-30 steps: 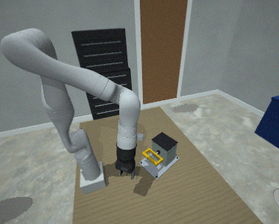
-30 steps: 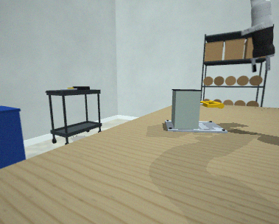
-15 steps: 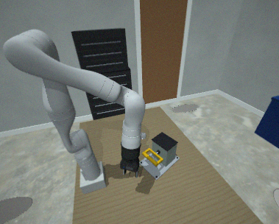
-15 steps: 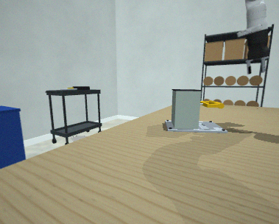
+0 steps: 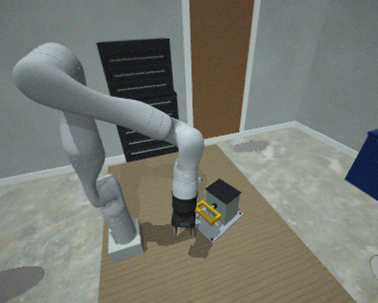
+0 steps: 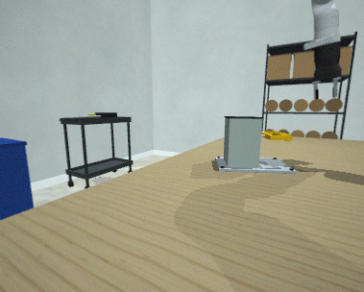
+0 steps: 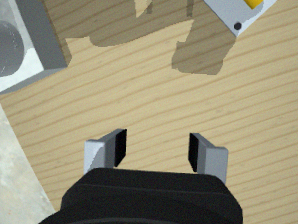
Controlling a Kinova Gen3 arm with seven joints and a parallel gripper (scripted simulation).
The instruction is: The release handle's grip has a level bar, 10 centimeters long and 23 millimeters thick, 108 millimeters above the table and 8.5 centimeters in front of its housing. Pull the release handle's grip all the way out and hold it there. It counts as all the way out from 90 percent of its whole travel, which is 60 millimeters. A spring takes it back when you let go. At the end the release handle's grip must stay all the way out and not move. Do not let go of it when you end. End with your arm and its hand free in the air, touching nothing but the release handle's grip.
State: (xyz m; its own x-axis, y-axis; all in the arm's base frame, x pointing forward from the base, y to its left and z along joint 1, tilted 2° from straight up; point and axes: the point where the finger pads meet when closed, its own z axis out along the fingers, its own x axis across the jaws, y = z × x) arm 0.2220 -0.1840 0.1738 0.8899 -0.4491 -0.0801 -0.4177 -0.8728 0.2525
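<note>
Right now my hand is 250 mm above the light base plate, 220 mm short of it and 160 mm to the right of it.
</note>
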